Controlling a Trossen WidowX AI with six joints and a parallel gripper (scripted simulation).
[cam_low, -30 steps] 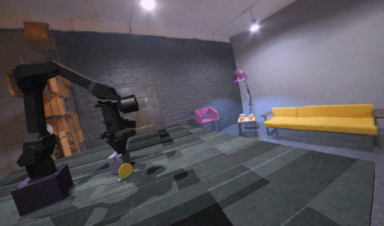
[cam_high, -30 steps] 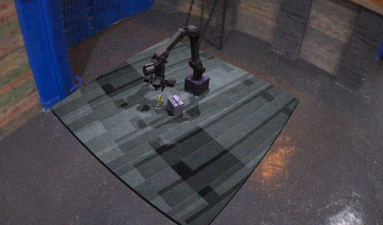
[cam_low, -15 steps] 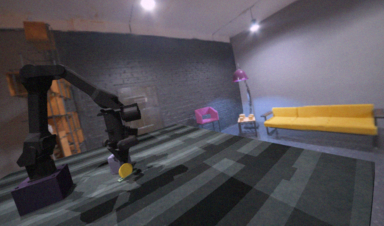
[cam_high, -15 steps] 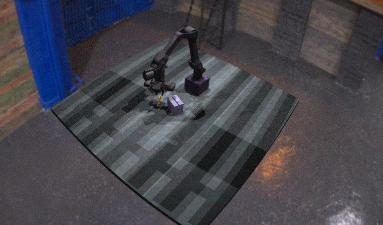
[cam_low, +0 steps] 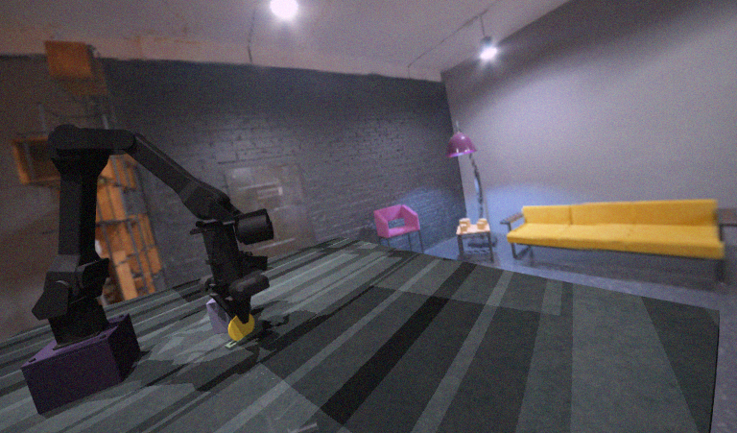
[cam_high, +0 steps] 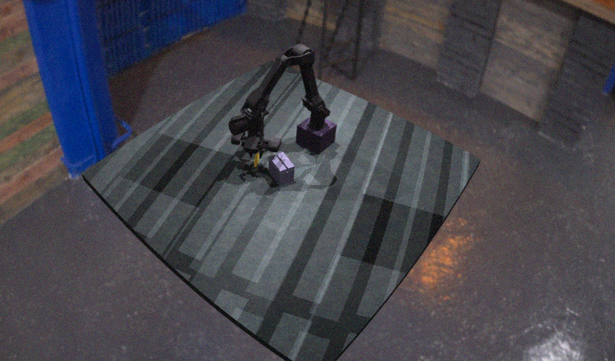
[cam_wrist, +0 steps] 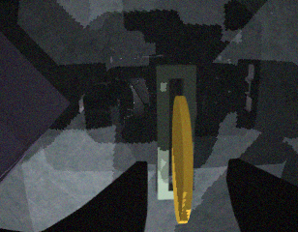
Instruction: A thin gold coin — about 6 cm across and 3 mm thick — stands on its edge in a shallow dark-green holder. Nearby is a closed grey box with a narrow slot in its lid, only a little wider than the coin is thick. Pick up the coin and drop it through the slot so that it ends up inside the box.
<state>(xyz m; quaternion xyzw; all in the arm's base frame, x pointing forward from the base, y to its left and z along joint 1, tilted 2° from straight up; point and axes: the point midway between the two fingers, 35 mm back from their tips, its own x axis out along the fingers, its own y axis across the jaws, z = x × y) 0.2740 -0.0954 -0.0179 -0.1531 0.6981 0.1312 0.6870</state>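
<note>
My gripper tip is 10 mm above the gold coin.
</note>
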